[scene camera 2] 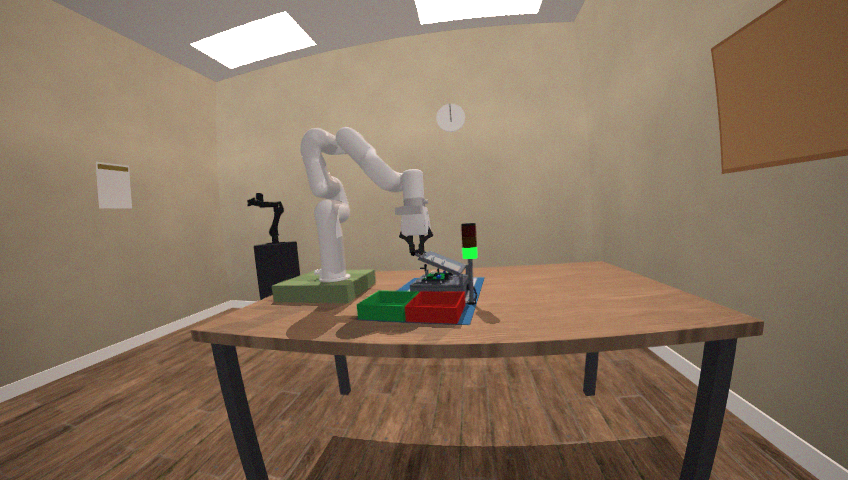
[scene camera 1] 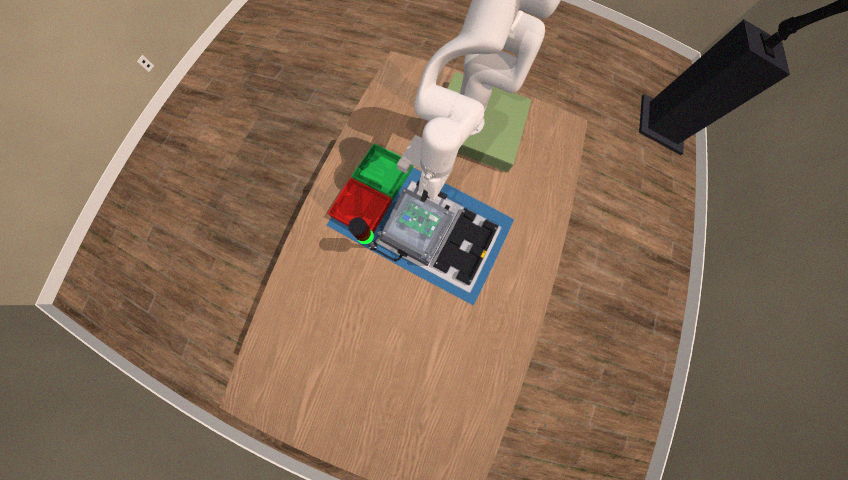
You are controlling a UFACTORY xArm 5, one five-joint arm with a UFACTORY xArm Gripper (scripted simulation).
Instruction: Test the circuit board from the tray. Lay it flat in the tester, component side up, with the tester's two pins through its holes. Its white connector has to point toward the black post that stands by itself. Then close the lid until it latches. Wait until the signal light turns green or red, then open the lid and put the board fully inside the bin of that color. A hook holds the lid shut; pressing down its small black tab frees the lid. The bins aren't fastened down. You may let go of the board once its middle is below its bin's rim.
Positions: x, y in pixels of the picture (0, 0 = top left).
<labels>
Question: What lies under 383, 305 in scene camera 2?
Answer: A green bin.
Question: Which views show the green bin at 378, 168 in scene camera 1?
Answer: Scene camera 2 and scene camera 1: all of them.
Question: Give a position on a clear lid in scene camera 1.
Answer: At 415, 224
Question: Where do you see a red bin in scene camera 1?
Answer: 356, 199
</labels>
